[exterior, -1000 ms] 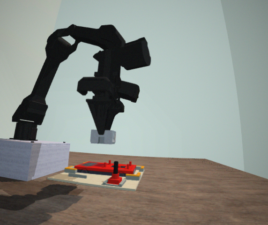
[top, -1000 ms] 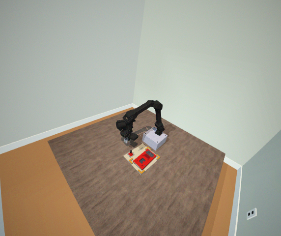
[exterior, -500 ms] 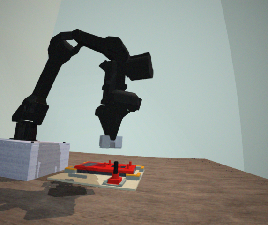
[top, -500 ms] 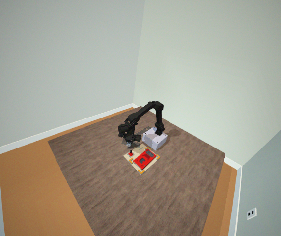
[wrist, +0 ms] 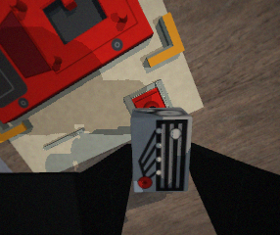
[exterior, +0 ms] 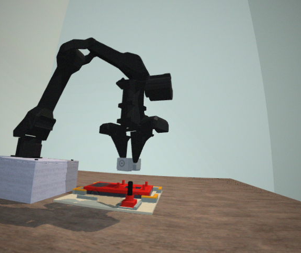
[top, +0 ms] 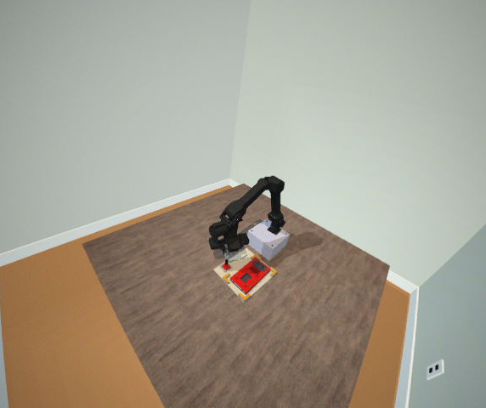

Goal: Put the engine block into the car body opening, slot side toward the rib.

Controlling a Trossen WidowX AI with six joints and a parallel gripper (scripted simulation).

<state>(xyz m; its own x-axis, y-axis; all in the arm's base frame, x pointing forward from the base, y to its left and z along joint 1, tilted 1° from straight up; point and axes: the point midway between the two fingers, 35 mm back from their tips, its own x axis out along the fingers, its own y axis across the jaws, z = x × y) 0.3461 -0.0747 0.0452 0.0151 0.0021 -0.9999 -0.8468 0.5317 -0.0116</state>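
The black post is 70 mm below my gripper tip. Round my gripper tip: engine block: 10 mm below.
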